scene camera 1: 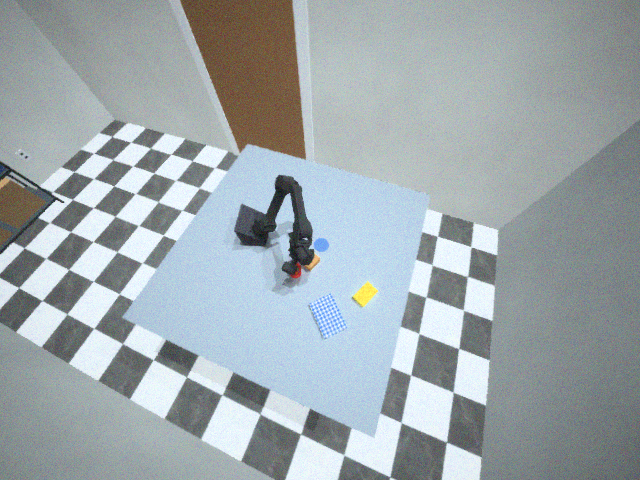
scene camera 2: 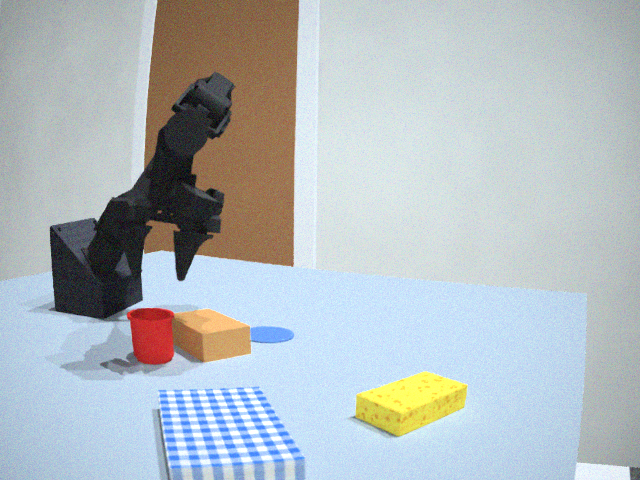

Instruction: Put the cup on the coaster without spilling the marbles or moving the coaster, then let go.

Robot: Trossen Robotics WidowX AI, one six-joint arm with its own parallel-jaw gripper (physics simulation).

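Where they show: gripper, fingertip midpoint: (scene camera 1: 296, 265) (scene camera 2: 158, 279); arm's base at its link origin: (scene camera 1: 256, 230) (scene camera 2: 98, 261).
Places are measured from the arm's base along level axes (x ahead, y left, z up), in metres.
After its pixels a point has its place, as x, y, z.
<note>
The red cup (scene camera 1: 296, 273) (scene camera 2: 153, 338) stands upright on the table, close beside an orange block; in the scene camera 1 view the gripper partly covers it. The marbles do not show, as the cup's inside is hidden. The coaster, a flat blue disc (scene camera 1: 321, 244) @[0.324, 0.127, -0.093] (scene camera 2: 273, 334) @[0.334, 0.128, -0.093], lies on the table on the other side of the block; in the scene camera 2 view the block hides its left edge. My gripper (scene camera 1: 299, 263) @[0.299, -0.076, 0.020] (scene camera 2: 158, 276) @[0.299, -0.076, 0.020] is open and empty. Its fingers point down, apart, above the level of the cup's rim.
The orange block (scene camera 1: 313, 262) @[0.347, -0.001, -0.053] (scene camera 2: 225, 343) @[0.356, -0.004, -0.073] lies between cup and coaster. A yellow sponge (scene camera 1: 364, 293) @[0.648, -0.020, -0.067] (scene camera 2: 413, 403) @[0.670, -0.052, -0.067] and a blue-and-white checked cloth (scene camera 1: 327, 315) @[0.535, -0.201, -0.072] (scene camera 2: 222, 426) @[0.545, -0.205, -0.072] lie farther from the arm's dark base (scene camera 1: 249, 227) @[-0.029, -0.016, 0.027] (scene camera 2: 77, 281) @[0.001, -0.055, -0.031] on the light-blue table (scene camera 1: 232, 320) @[0.137, -0.441, -0.097] (scene camera 2: 491, 351) @[0.663, 0.242, -0.097].
</note>
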